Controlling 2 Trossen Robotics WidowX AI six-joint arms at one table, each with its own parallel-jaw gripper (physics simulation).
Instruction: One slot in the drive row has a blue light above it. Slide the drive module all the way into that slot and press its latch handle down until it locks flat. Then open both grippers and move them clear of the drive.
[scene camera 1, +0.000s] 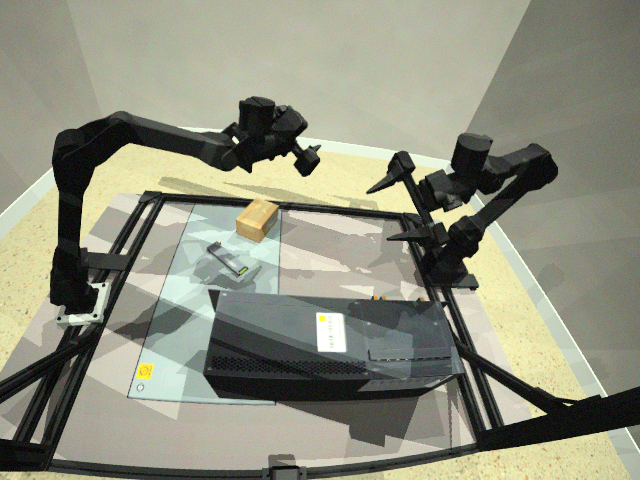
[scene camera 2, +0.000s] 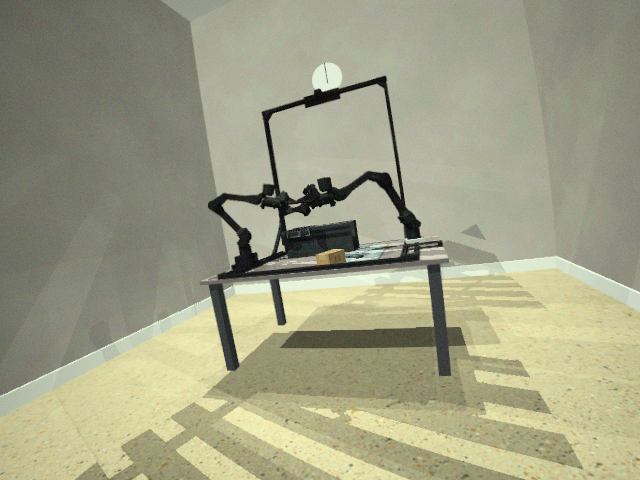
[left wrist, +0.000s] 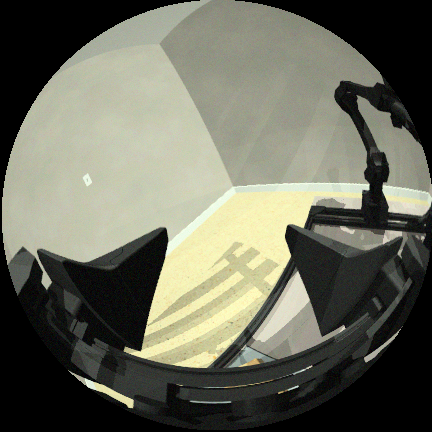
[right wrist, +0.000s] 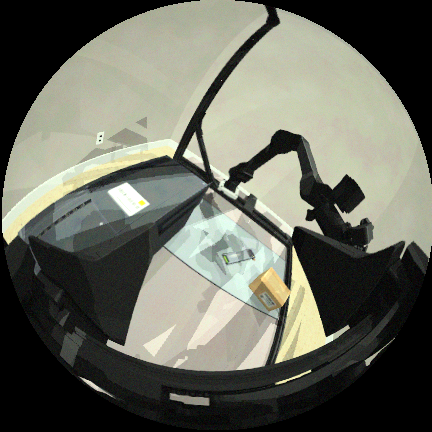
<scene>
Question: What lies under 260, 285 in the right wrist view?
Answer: A tan cardboard box.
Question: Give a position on a tan cardboard box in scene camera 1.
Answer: At 258, 218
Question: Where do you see my right gripper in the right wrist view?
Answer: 227, 231
</scene>
